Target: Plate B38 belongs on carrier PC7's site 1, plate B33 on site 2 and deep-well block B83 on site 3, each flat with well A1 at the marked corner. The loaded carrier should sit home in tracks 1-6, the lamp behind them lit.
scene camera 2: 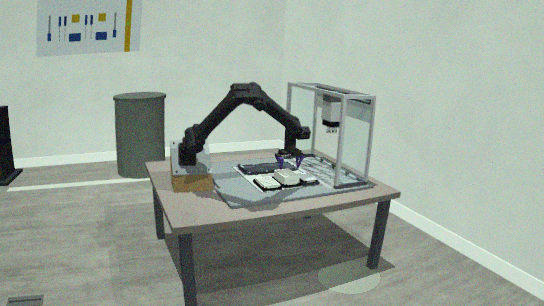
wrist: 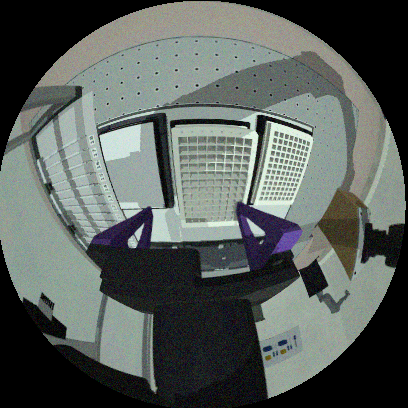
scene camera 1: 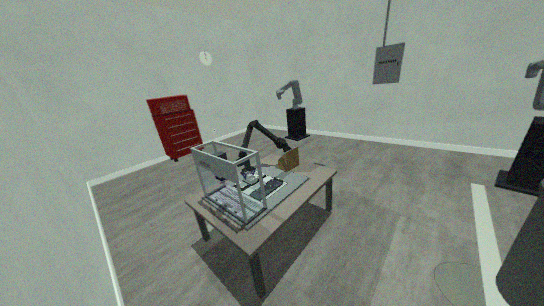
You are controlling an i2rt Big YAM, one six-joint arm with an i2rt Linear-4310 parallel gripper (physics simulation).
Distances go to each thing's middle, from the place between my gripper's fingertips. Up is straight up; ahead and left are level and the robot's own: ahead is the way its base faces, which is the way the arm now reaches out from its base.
Now: the dark carrier plate [wrist: 217,254] 5 cm behind my hand, 21 cm to the left of it and 5 cm below it.
